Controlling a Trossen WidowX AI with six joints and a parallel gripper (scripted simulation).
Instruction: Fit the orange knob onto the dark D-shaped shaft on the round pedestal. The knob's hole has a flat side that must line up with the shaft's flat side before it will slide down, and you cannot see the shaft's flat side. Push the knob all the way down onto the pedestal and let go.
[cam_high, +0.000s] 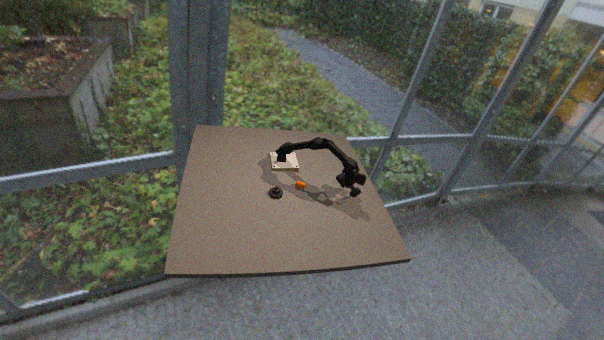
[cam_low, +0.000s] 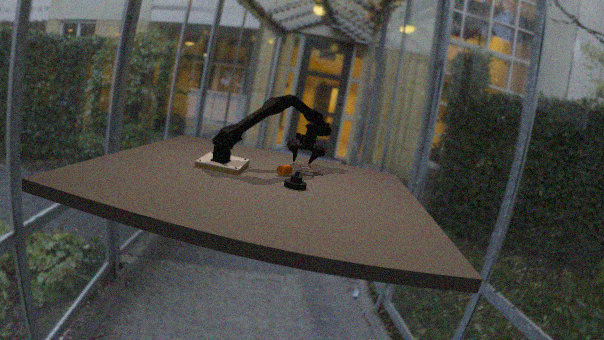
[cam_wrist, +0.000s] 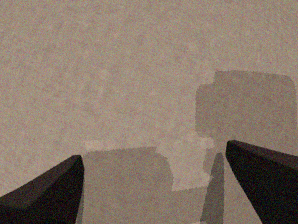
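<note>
Right now my gripper tip is 1 cm short of the orange knob, 32 cm to the left of it and 1 cm below it. From my gripper tip the other things lie so: dark round pedestal 11 cm ahead, 47 cm to the right, 2 cm above.
</note>
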